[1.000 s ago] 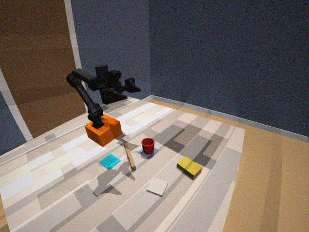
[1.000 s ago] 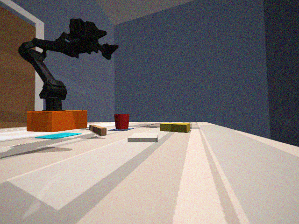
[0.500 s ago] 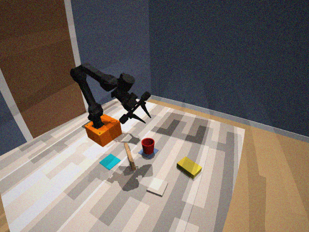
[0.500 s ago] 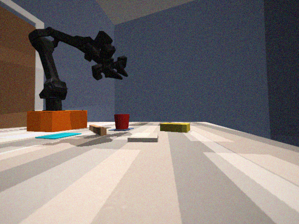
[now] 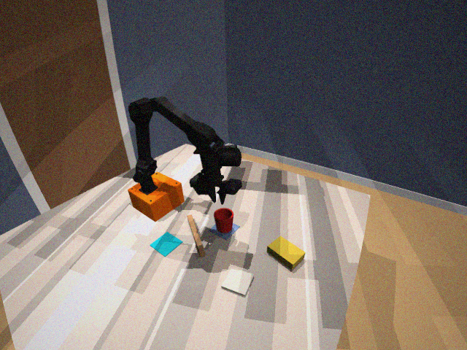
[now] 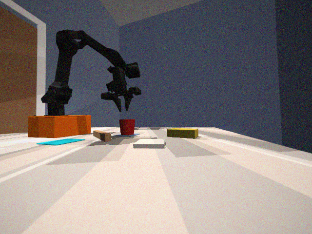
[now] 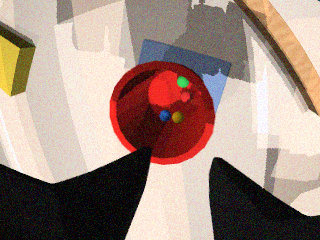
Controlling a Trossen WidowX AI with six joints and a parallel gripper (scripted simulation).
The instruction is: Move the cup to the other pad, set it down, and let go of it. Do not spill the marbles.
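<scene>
My gripper tip is now 8 cm above the red cup, 2 cm short of it and 1 cm to the left of it. Round my gripper tip: blue pad (12 cm below, 2 cm ahead); wooden stick (11 cm below, 10 cm to the right, 4 cm behind); cyan pad (19 cm to the right, 12 cm below, 11 cm behind).
</scene>
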